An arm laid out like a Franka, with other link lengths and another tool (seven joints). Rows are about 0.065 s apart.
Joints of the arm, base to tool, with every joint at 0 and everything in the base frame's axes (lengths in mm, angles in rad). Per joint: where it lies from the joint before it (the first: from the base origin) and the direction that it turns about. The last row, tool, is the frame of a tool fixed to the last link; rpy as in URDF.
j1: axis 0 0 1 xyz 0.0 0.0 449.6
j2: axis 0 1 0 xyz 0.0 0.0 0.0
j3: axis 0 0 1 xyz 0.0 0.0 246.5
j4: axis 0 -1 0 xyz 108.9 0.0 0.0
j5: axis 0 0 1 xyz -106.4 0.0 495.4
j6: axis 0 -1 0 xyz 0.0 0.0 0.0
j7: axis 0 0 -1 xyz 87.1 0.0 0.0
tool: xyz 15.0 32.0 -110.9 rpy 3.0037 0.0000 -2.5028
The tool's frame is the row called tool.
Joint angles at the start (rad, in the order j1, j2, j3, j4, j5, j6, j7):
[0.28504, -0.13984, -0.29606, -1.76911, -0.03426, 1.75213, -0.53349]
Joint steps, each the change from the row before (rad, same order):
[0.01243, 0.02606, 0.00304, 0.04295, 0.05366, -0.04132, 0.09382]
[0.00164, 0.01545, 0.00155, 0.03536, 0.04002, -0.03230, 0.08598]
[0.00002, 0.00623, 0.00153, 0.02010, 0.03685, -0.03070, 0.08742]
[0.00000, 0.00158, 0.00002, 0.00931, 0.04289, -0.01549, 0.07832]
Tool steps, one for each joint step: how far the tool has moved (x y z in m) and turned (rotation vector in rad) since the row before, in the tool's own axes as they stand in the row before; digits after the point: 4 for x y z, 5 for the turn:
[-0.0179, 0.0015, -0.0061, -0.04145, -0.04360, 0.08203]
[-0.0084, 0.0006, -0.0090, -0.02834, -0.03618, 0.08281]
[-0.0055, 0.0021, -0.0059, -0.03398, -0.03064, 0.08479]
[-0.0046, 0.0020, -0.0043, -0.03338, -0.03807, 0.07584]

